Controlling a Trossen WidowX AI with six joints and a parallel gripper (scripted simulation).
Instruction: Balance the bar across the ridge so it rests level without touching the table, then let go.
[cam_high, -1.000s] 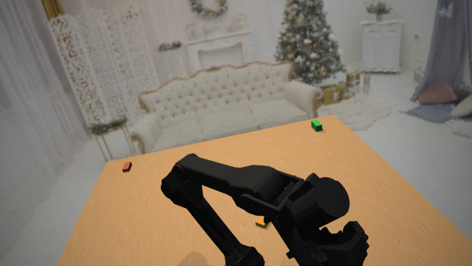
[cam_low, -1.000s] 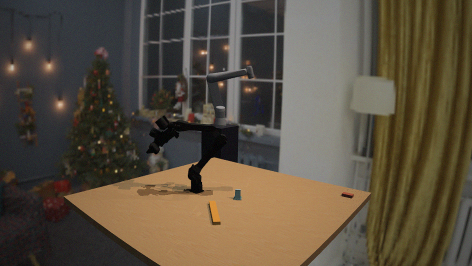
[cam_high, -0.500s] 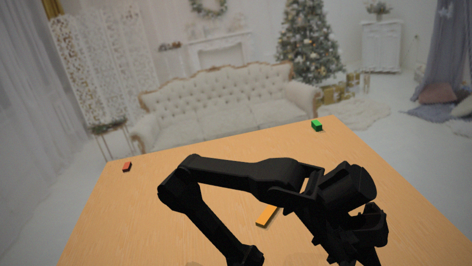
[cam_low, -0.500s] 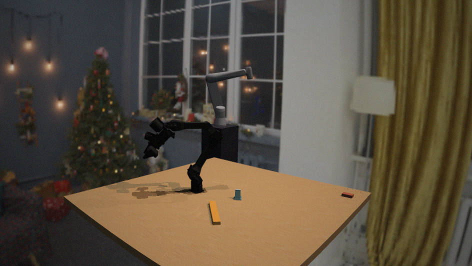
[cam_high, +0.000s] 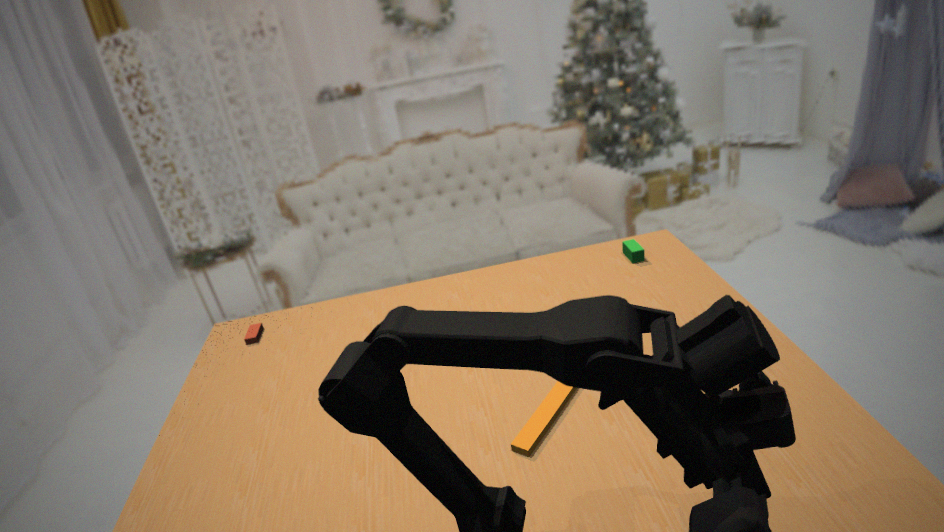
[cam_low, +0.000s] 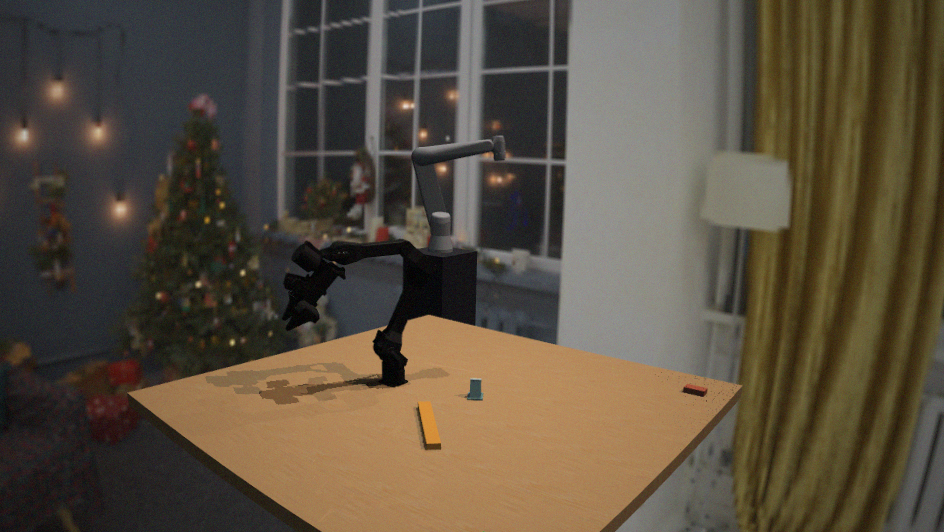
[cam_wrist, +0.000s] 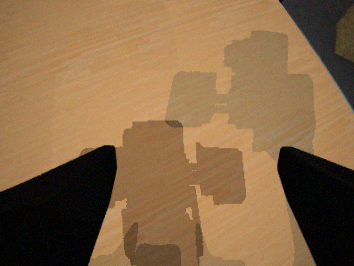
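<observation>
Now: gripper tip 430 mm short of the orange bar, 110 mm to the right of it and 190 mm above it. From my gripper tip the other things lie so: red block: 880 mm ahead, 780 mm to the left, 190 mm below; green block: 880 mm ahead, 220 mm to the right, 180 mm below.
</observation>
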